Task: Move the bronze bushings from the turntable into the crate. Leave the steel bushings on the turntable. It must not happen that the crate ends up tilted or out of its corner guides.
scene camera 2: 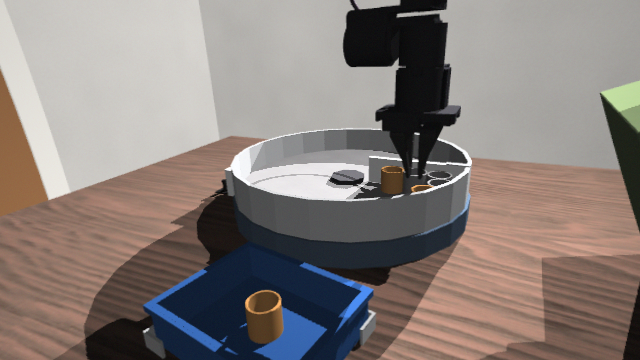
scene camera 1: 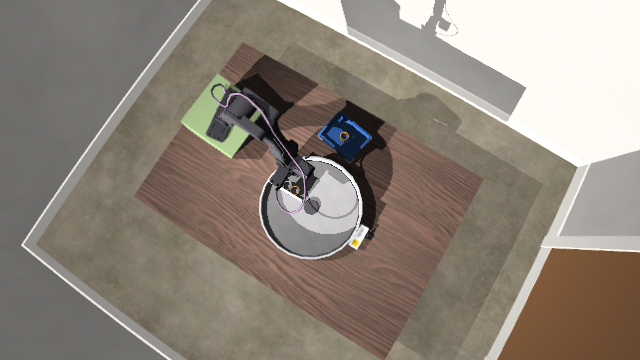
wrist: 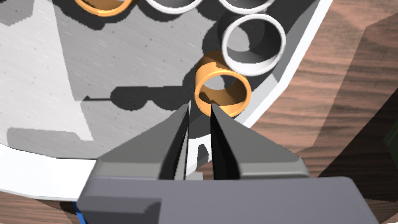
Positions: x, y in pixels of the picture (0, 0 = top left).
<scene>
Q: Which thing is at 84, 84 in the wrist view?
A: A turntable.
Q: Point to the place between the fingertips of the gripper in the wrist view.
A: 199, 112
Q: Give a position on a bronze bushing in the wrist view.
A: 233, 100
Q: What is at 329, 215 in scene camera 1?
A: A turntable.
</scene>
